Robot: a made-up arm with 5 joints. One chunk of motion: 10 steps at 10 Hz.
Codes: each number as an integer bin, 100 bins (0 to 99) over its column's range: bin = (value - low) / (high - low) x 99, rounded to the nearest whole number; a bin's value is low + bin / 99 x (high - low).
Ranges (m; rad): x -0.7..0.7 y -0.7..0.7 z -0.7..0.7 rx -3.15..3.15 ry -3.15..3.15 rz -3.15..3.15
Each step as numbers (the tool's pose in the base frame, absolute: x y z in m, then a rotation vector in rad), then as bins.
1 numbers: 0.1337 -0.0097 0.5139 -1.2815 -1.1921 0.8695
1 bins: 59 49 86 29 31 63
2 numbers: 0.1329 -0.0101 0.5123 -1.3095 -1.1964 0.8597
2 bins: 59 49 86 29 31 63
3 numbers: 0.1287 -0.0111 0.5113 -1.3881 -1.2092 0.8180
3 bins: 59 49 86 28 30 62
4 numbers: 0.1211 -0.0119 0.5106 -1.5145 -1.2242 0.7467
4 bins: 58 49 86 26 30 61
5 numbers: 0.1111 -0.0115 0.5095 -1.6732 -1.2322 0.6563
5 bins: 57 49 86 23 30 60
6 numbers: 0.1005 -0.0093 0.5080 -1.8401 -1.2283 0.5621
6 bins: 57 49 85 21 30 58
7 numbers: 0.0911 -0.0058 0.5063 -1.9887 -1.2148 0.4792
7 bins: 56 49 85 18 30 57
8 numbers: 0.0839 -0.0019 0.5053 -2.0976 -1.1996 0.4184
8 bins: 55 49 85 17 31 56
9 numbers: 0.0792 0.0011 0.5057 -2.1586 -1.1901 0.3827
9 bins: 55 50 85 16 31 56
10 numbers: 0.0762 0.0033 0.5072 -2.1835 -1.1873 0.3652
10 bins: 55 50 85 15 31 55
